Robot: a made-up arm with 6 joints. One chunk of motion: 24 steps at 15 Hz.
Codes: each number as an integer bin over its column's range. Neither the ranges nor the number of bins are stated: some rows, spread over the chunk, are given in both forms.
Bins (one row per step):
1: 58 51 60 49 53 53
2: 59 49 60 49 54 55
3: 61 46 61 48 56 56
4: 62 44 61 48 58 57
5: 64 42 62 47 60 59
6: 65 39 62 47 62 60
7: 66 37 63 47 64 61
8: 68 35 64 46 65 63
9: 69 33 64 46 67 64
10: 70 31 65 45 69 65
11: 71 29 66 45 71 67
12: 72 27 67 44 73 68
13: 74 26 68 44 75 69
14: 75 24 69 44 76 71
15: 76 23 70 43 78 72
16: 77 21 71 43 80 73
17: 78 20 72 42 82 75
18: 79 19 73 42 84 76
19: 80 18 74 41 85 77
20: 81 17 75 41 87 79
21: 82 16 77 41 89 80
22: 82 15 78 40 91 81
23: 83 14 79 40 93 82
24: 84 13 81 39 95 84
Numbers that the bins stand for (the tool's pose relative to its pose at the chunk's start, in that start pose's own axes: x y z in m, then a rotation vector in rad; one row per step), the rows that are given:
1: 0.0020 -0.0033 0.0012 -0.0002 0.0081 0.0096
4: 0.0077 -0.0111 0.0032 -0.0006 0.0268 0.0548
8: 0.0162 -0.0211 0.0093 -0.0014 0.0529 0.1227
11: 0.0204 -0.0278 0.0133 -0.0018 0.0754 0.1680
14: 0.0261 -0.0333 0.0194 -0.0022 0.0940 0.2132
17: 0.0303 -0.0378 0.0255 -0.0030 0.1165 0.2585
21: 0.0360 -0.0422 0.0356 -0.0034 0.1426 0.3151
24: 0.0388 -0.0456 0.0436 -0.0042 0.1651 0.3603
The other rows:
2: 0.0034 -0.0056 0.0012 -0.0002 0.0118 0.0322
3: 0.0063 -0.0089 0.0032 -0.0006 0.0193 0.0435
5: 0.0105 -0.0133 0.0053 -0.0010 0.0342 0.0775
6: 0.0119 -0.0167 0.0053 -0.0010 0.0417 0.0888
7: 0.0133 -0.0189 0.0073 -0.0010 0.0492 0.1001
9: 0.0176 -0.0233 0.0093 -0.0014 0.0604 0.1340
10: 0.0190 -0.0256 0.0113 -0.0018 0.0679 0.1454
12: 0.0218 -0.0300 0.0154 -0.0022 0.0828 0.1793
13: 0.0246 -0.0311 0.0174 -0.0022 0.0903 0.1906
15: 0.0275 -0.0344 0.0214 -0.0026 0.1015 0.2245
16: 0.0289 -0.0367 0.0234 -0.0026 0.1090 0.2359
18: 0.0317 -0.0389 0.0275 -0.0030 0.1239 0.2698
19: 0.0331 -0.0400 0.0295 -0.0034 0.1277 0.2811
20: 0.0345 -0.0411 0.0315 -0.0034 0.1352 0.3037
22: 0.0360 -0.0433 0.0376 -0.0038 0.1501 0.3264
23: 0.0374 -0.0444 0.0396 -0.0038 0.1576 0.3377

